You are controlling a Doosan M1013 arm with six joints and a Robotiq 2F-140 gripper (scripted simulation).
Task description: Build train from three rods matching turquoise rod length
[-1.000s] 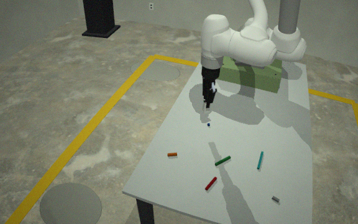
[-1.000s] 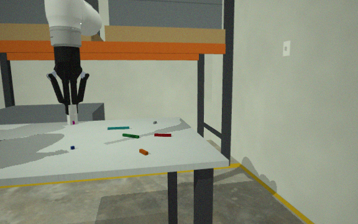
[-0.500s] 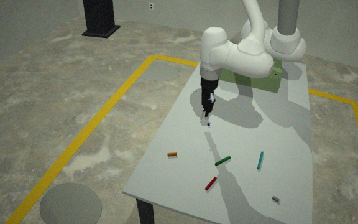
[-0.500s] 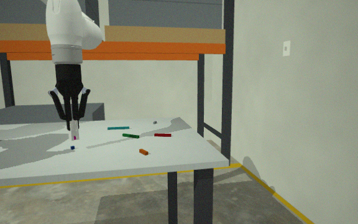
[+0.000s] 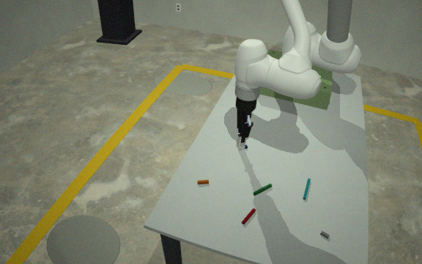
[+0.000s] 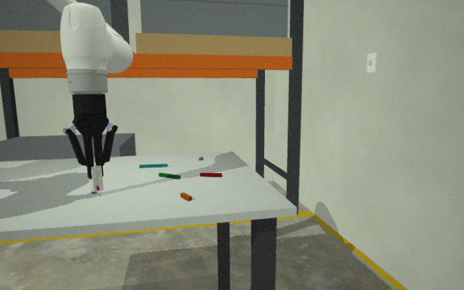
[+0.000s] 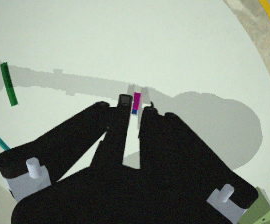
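My gripper is now 30 mm above the magenta rod. Also, from my hand: orange rod: 220 mm ahead, 100 mm to the right, 40 mm below; green rod: 200 mm ahead, 120 mm to the left, 40 mm below; blue rod: 10 mm behind, 20 mm to the left, 40 mm below.
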